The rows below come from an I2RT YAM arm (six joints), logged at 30 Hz.
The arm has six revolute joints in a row. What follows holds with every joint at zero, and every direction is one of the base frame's. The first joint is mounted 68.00 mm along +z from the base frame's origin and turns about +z. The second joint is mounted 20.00 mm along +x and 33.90 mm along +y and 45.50 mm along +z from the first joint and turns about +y. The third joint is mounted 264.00 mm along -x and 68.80 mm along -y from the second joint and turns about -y. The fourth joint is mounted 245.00 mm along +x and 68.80 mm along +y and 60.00 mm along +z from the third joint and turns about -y. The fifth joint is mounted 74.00 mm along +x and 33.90 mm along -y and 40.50 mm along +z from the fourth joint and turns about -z. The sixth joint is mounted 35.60 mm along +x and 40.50 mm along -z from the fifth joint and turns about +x. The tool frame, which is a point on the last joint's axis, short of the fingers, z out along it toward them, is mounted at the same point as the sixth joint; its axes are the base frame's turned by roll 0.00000, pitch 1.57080 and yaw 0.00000 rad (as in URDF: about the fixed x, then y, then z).
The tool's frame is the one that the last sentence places.
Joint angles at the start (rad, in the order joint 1, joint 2, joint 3, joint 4, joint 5, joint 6): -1.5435 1.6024 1.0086 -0.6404 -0.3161 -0.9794
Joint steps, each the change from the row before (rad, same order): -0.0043 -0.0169 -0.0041 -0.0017 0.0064 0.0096; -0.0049 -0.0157 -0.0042 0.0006 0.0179 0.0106; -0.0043 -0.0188 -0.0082 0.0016 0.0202 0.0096; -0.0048 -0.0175 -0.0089 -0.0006 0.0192 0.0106; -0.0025 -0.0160 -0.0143 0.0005 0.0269 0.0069; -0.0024 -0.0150 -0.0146 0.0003 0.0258 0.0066; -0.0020 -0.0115 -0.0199 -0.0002 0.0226 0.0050; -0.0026 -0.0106 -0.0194 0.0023 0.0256 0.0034; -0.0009 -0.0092 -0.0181 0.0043 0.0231 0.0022; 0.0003 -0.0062 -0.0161 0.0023 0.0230 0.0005; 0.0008 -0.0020 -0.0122 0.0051 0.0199 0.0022; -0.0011 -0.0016 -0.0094 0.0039 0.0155 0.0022; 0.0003 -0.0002 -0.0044 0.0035 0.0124 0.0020
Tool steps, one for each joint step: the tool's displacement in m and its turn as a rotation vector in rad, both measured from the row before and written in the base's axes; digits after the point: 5 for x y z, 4 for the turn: -0.00156 0.00212 0.00347 -0.0082 0.0028 -0.0151; -0.00210 0.00180 0.00304 -0.0092 0.0131 -0.0206; -0.00200 0.00273 0.00277 -0.0098 0.0154 -0.0201; -0.00210 0.00301 0.00208 -0.0054 0.0140 -0.0214; -0.00168 0.00375 0.00010 -0.0007 0.0225 -0.0187; -0.00160 0.00375 -0.00030 0.0006 0.0215 -0.0180; -0.00137 0.00448 -0.00273 0.0095 0.0192 -0.0149; -0.00162 0.00408 -0.00274 0.0070 0.0226 -0.0150; -0.00106 0.00357 -0.00264 0.0049 0.0208 -0.0112; -0.00073 0.00321 -0.00290 0.0077 0.0213 -0.0083; -0.00049 0.00191 -0.00273 0.0053 0.0179 -0.0081; -0.00084 0.00149 -0.00207 0.0041 0.0138 -0.0085; -0.00036 0.00049 -0.00105 0.0008 0.0110 -0.0058
